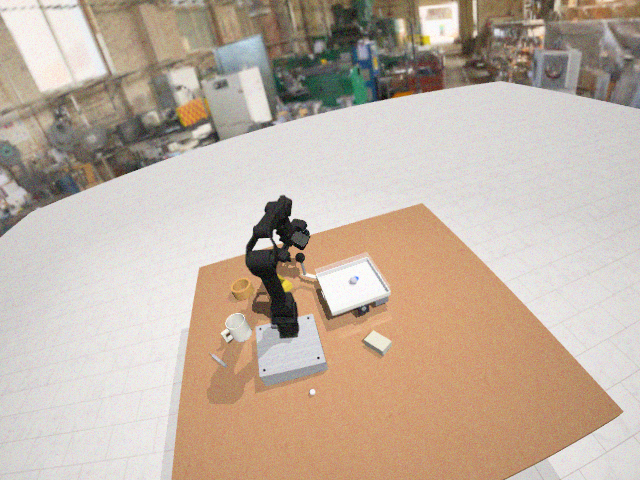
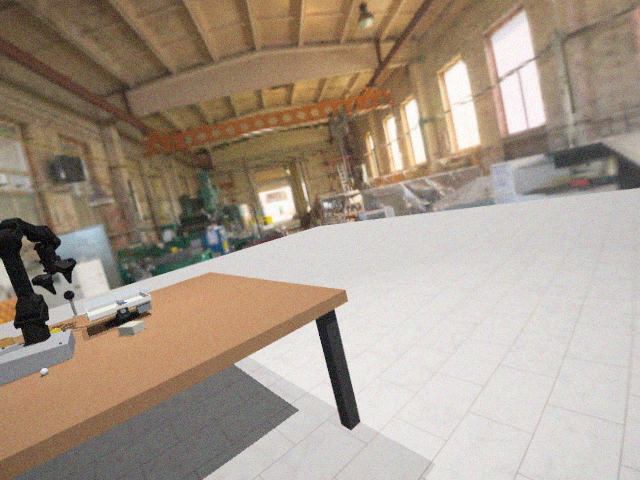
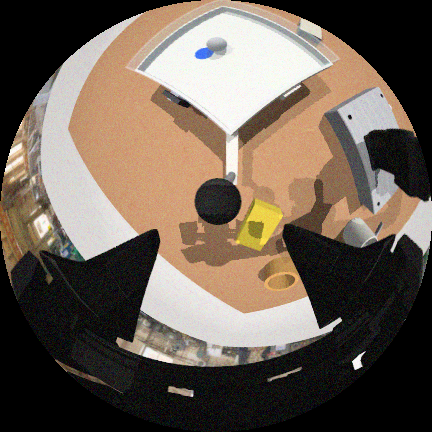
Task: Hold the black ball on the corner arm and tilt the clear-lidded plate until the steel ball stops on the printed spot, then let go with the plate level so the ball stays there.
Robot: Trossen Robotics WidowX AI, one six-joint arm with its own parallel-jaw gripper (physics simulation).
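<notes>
The black ball [image 1: 299,257] [image 2: 68,295] [image 3: 217,201] stands on its stem at the end of the white corner arm [image 1: 309,275] [image 3: 232,152]. My gripper [image 1: 295,253] [image 2: 62,287] [image 3: 222,233] is open and empty, its fingers apart above and behind the ball. The clear-lidded white plate [image 1: 336,295] [image 2: 103,312] [image 3: 260,65] sits on its dark mount; I cannot tell whether it is exactly level. The steel ball [image 1: 353,281] [image 3: 216,44] is at the edge of the blue printed spot [image 1: 356,277] [image 3: 203,53] and hides part of it.
A yellow block [image 1: 285,284] [image 3: 260,224] and an orange-brown bowl [image 1: 241,288] [image 3: 280,281] are near the arm. A white mug [image 1: 238,327], a grey stick [image 1: 218,360], a pale block [image 1: 377,342] [image 2: 132,328] and a small white ball [image 1: 312,392] [image 2: 44,371] lie around the grey base [image 1: 292,348] [image 3: 372,117].
</notes>
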